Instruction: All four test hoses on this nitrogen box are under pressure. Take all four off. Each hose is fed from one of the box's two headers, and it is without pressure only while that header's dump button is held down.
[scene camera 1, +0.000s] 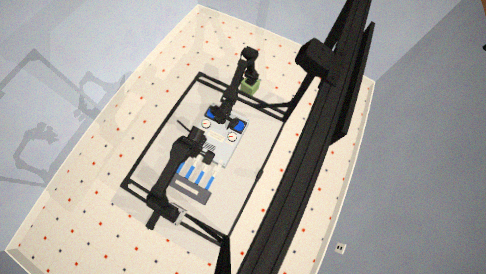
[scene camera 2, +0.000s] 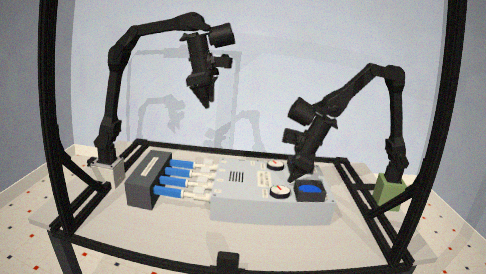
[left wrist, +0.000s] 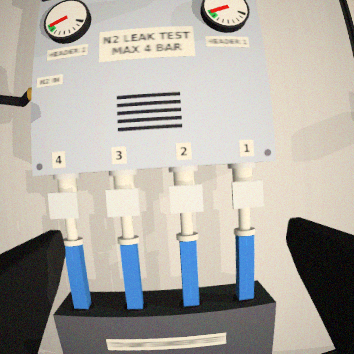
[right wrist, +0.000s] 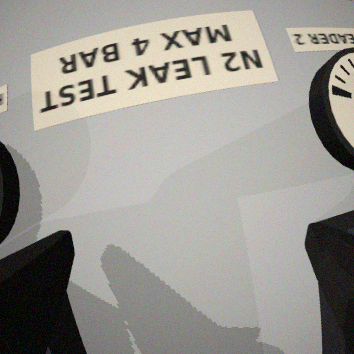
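Pixels of known places: left gripper, fingertip midpoint: (scene camera 1: 200, 151) (scene camera 2: 209, 105) (left wrist: 176, 238); right gripper, fingertip midpoint: (scene camera 1: 221, 125) (scene camera 2: 289, 176) (right wrist: 192, 241); left arm's base, link origin: (scene camera 1: 173, 214) (scene camera 2: 107, 160); right arm's base, link origin: (scene camera 1: 250, 81) (scene camera 2: 392, 179).
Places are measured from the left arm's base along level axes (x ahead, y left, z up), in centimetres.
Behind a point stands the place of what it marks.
The grey box (scene camera 1: 231, 150) @(x 49.7, y -11.3, z 0.1 cm) (scene camera 2: 270, 212) @(x 55.3, y -12.2, z -3.5 cm) (left wrist: 225, 100) @(x 46.0, y -6.9, z 0.1 cm) (right wrist: 150, 170) @(x 58.2, y 1.1, z 0.1 cm) has four blue hoses in ports 1 to 4: hose 1 (scene camera 2: 168, 191) @(x 26.7, y -10.0, z -1.7 cm) (left wrist: 245, 270) @(x 25.9, y -9.0, z -1.5 cm), hose 2 (left wrist: 189, 275) @(x 25.9, y -2.1, z -1.5 cm), hose 3 (left wrist: 131, 275) @(x 26.2, y 4.8, z -1.5 cm) and hose 4 (left wrist: 78, 275) @(x 26.2, y 11.4, z -1.5 cm). My left gripper (scene camera 2: 207, 105) @(x 36.3, y 0.0, z 21.3 cm) (left wrist: 176, 238) @(x 36.3, y 0.0, z 21.3 cm) is open, high above the hoses. My right gripper (scene camera 2: 291, 180) @(x 61.1, y 2.2, z 1.4 cm) (right wrist: 192, 241) @(x 61.1, y 2.2, z 1.4 cm) is open, low over the box top beside the dump buttons; contact cannot be told. The header 1 dump button (scene camera 1: 240, 125) @(x 66.7, y -8.6, z 1.7 cm) (scene camera 2: 310, 189) @(x 66.4, y -6.9, z 1.7 cm) is blue; the header 2 button (scene camera 1: 210, 113) @(x 64.8, y 12.6, z 1.7 cm) is hidden in scene camera 2.
The header 1 gauge (scene camera 2: 280, 191) @(x 57.5, y -8.7, z 1.5 cm) (left wrist: 225, 11) @(x 56.8, y -7.5, z 1.5 cm) and header 2 gauge (scene camera 2: 275, 165) @(x 57.1, y 9.6, z 1.5 cm) (left wrist: 67, 21) @(x 56.6, y 11.0, z 1.5 cm) stand on the box. A dark block (scene camera 2: 140, 185) @(x 18.7, y -12.6, z 0.0 cm) (left wrist: 90, 335) @(x 18.3, y 10.7, z 0.1 cm) holds the hose ends. A black frame (scene camera 2: 150, 254) surrounds the work area. A black inlet line (left wrist: 12, 101) @(x 49.7, y 22.2, z -6.6 cm) enters the box's side.
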